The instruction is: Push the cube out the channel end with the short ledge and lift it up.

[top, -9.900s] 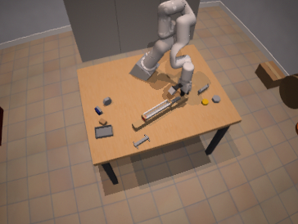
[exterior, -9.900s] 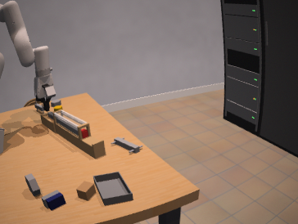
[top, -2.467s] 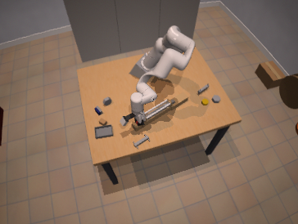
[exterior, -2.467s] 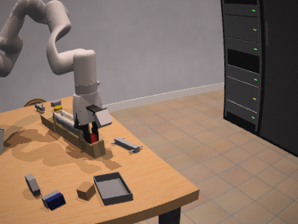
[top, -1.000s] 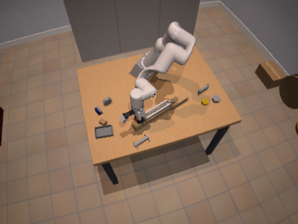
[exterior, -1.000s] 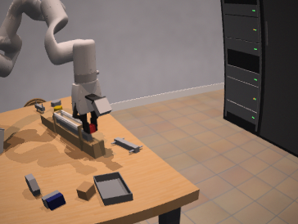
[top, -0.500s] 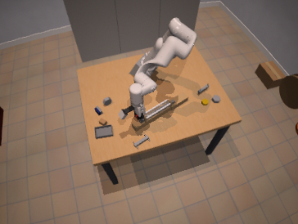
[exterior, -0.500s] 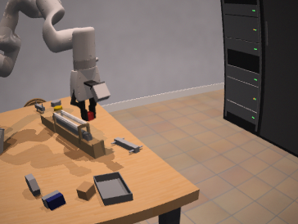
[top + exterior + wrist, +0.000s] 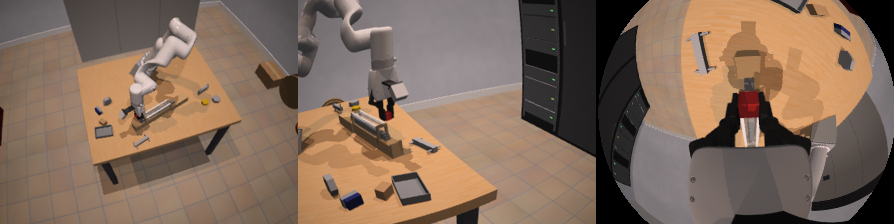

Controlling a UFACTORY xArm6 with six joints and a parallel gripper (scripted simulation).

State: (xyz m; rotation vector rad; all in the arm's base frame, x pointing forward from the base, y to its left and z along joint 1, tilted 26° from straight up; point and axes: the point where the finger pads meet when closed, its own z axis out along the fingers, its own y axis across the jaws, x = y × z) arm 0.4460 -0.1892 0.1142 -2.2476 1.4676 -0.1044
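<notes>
Right now the red cube is 1 cm below my hand. Also, from my hand: grey tray (1 cm ahead, 25 cm to the right, 14 cm below); then blue block (17 cm behind, 28 cm to the right, 13 cm below); then brown block (6 cm behind, 25 cm to the right, 13 cm below).
</notes>
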